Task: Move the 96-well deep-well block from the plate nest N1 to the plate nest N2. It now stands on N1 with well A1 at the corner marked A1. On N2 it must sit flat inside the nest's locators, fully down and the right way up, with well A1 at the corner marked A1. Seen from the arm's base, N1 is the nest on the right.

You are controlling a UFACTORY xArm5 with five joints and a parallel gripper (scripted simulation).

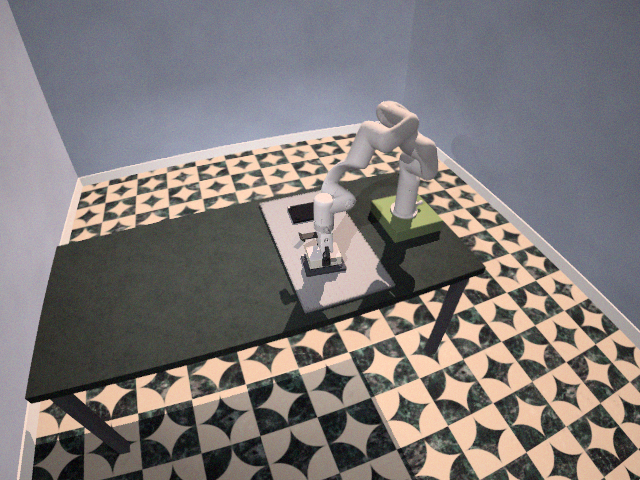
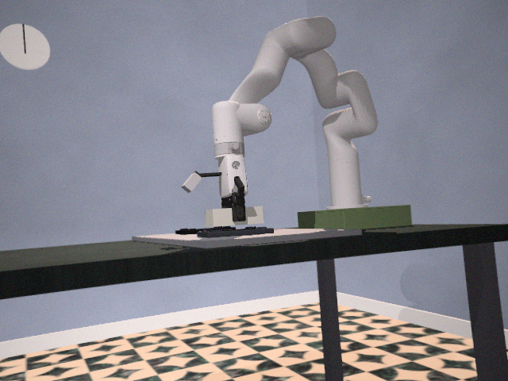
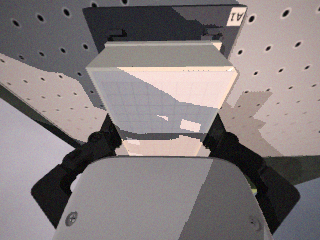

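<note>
My gripper is now 40 mm above the dark nest N2. From my hand the other things lie so: nest N1: 90 mm behind, 330 mm to the right, 40 mm below; white deep-well block: right at my hand.
</note>
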